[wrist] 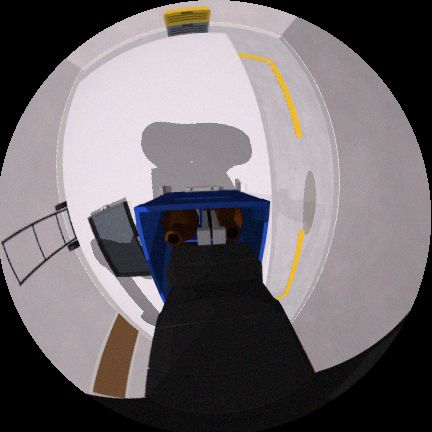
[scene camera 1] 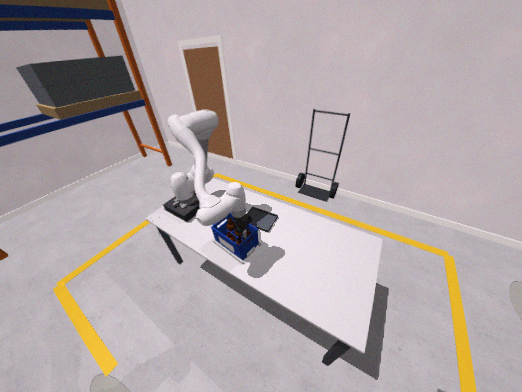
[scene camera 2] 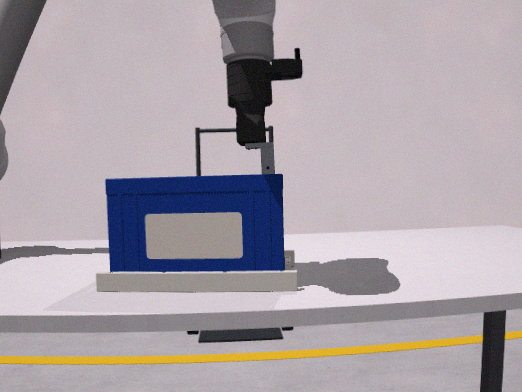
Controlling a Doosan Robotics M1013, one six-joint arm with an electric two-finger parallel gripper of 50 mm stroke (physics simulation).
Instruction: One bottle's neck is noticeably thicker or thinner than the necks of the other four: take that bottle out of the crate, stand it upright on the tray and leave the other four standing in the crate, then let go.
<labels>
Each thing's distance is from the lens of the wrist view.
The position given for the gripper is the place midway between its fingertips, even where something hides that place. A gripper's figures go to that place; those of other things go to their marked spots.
gripper (wrist: 208,217): 0.17 m
bottle (wrist: 178,225): 0.20 m
</labels>
